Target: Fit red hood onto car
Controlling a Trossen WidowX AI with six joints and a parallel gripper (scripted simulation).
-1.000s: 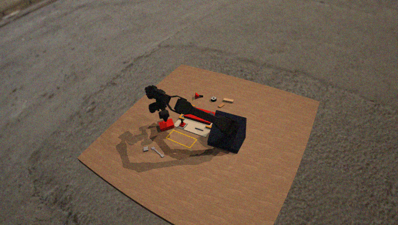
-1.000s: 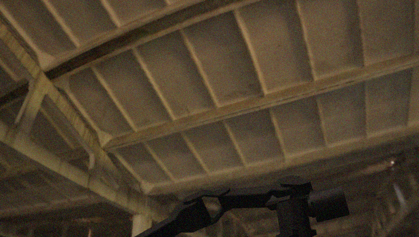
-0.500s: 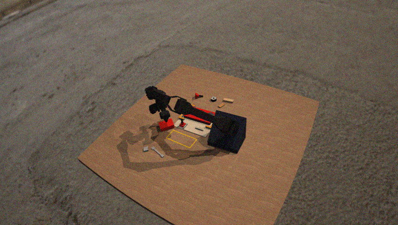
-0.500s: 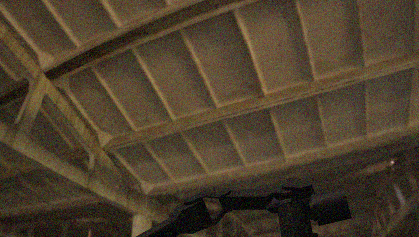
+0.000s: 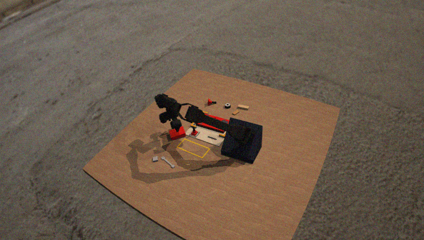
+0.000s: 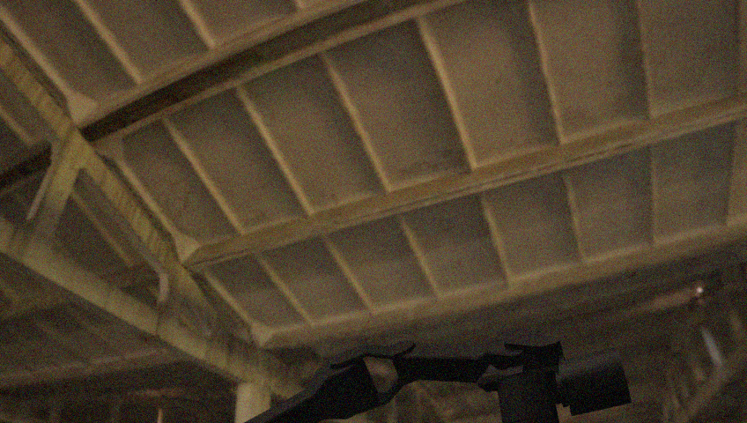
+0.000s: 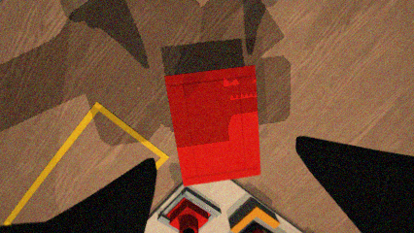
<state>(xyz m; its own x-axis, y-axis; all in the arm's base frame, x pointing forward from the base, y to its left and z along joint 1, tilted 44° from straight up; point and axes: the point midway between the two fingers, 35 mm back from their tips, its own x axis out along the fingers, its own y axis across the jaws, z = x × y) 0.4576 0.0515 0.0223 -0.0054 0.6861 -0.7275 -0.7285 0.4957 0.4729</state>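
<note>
My gripper tip is now 50 mm above the red hood. The rest, counted from my gripper tip: jig plate 160 mm behind, 140 mm to the right, 50 mm below.
</note>
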